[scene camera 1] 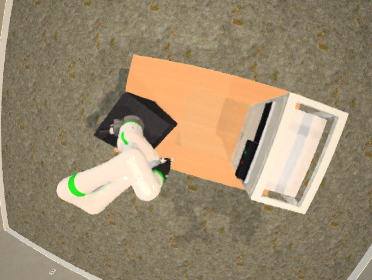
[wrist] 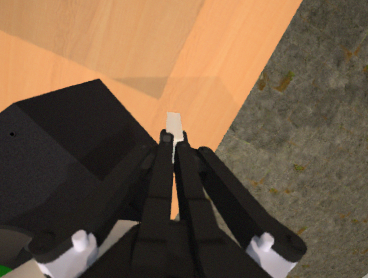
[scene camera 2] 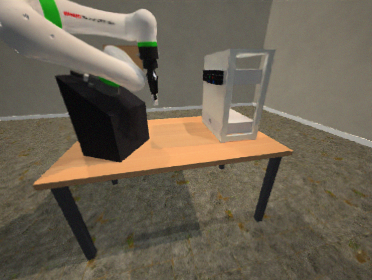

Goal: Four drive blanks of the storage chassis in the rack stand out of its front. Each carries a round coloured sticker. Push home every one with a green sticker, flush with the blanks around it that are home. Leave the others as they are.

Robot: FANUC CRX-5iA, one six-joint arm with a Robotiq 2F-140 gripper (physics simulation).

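Note:
The rack (scene camera 1: 320,167) (scene camera 2: 227,105) is a white frame at the right end of the table. The black drive blanks (scene camera 1: 247,159) (scene camera 2: 213,77) show as a dark block high on its left-facing front. Tiny green and red dots show on them, and a blue tint in places, but they are too small to match to single blanks. How far each blank stands out cannot be told. My gripper (scene camera 1: 169,161) (scene camera 2: 155,101) (wrist: 172,122) is shut and empty, with pale fingertips pointing down. It hangs above the table's near edge, left of the rack and well apart from the blanks.
A black angular pedestal (scene camera 1: 157,117) (scene camera 2: 100,120) (wrist: 75,125) carries the arm at the left end of the wooden table (scene camera 1: 200,75) (scene camera 2: 175,160) (wrist: 210,65). The pedestal lies close beside the gripper in the wrist view. The arm (scene camera 1: 100,175) (scene camera 2: 100,55) bends above it.

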